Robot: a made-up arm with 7 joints.
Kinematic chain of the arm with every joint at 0, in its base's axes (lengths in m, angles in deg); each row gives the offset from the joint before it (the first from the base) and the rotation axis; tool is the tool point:
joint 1: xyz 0 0 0.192 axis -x
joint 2: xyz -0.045 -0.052 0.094 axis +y
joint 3: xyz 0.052 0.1 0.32 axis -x
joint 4: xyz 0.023 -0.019 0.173 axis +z
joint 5: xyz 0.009 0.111 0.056 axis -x
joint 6: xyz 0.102 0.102 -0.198 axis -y
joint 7: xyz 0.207 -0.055 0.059 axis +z
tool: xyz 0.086 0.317 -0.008
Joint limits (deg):
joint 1: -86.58..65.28
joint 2: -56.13..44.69
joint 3: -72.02..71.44
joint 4: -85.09..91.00
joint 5: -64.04..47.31
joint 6: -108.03..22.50
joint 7: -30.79..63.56
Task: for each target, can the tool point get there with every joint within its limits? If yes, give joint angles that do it. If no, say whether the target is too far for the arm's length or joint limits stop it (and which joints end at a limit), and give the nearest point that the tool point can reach.
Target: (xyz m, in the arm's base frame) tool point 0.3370 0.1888 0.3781
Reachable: yes | joints -22.36 12.38 6.98 -6.58 32.60 -44.07 22.05
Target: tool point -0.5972 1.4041 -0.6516
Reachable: no: too far | nearest point -0.4388 0.9543 -0.2429 | short by 0.628 m
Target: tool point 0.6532 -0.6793 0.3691
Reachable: yes | joints -71.25 1.05 -58.89 -40.66 -36.13 -30.70 14.50
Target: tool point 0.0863 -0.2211 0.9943
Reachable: yes | joints -70.17 23.49 -2.34 48.14 -12.30 -19.43 -1.97
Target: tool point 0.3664 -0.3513 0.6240
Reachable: yes | joints -46.86 -34.95 21.11 -12.90 38.63 -13.02 -15.37
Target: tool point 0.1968 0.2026 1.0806
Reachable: yes | joints 6.67 -38.07 -36.32 -32.59 -1.08 3.34 -5.95
